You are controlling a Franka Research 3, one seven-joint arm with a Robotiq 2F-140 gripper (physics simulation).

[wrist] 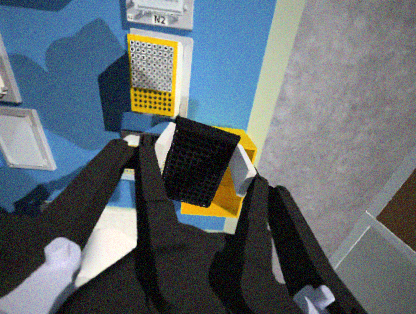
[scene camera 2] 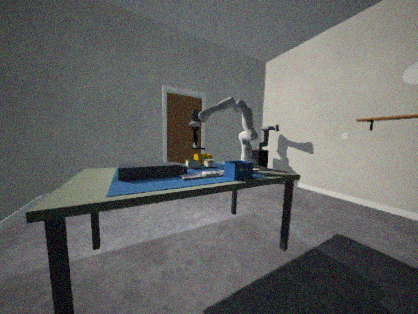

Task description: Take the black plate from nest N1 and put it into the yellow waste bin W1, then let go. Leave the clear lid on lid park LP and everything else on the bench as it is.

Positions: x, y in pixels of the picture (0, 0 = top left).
long black box: scene camera 2 152, 169; not seen in the wrist view (out of frame)
